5 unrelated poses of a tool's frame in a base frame.
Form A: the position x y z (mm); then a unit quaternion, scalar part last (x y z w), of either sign.
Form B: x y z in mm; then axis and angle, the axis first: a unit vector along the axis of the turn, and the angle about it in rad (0 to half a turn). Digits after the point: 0 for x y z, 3 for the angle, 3 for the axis.
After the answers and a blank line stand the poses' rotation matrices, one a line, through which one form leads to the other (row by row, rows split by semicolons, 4 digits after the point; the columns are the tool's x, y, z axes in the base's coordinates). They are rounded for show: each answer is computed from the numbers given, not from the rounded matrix.
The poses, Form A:
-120, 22, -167, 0.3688, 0.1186, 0.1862, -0.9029
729, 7, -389, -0.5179, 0.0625, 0.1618, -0.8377
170, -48, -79, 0.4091, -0.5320, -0.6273, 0.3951
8, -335, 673, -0.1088, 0.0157, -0.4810, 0.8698
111, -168, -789, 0.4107, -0.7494, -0.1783, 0.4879
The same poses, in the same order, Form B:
-120, 22, -167, -0.858, -0.276, -0.433, 0.889
729, 7, -389, 0.948, -0.114, -0.296, 1.156
170, -48, -79, 0.445, -0.579, -0.683, 2.329
8, -335, 673, -0.221, 0.032, -0.975, 1.032
111, -168, -789, 0.470, -0.858, -0.204, 2.122

0.9025 0.4237 -0.0768; -0.2488 0.6586 0.7102; 0.3515 -0.6218 0.6998
0.9398 0.2063 -0.2723; -0.3358 0.4112 -0.8474; -0.0629 0.8879 0.4558
-0.3531 0.0604 -0.9336; -0.9310 -0.1217 0.3442; -0.0929 0.9907 0.0992
0.5368 0.8333 0.1320; -0.8402 0.5136 0.1742; 0.0774 -0.2044 0.9758
-0.1866 -0.4415 -0.8776; -0.7895 0.5991 -0.1335; 0.5847 0.6679 -0.4604

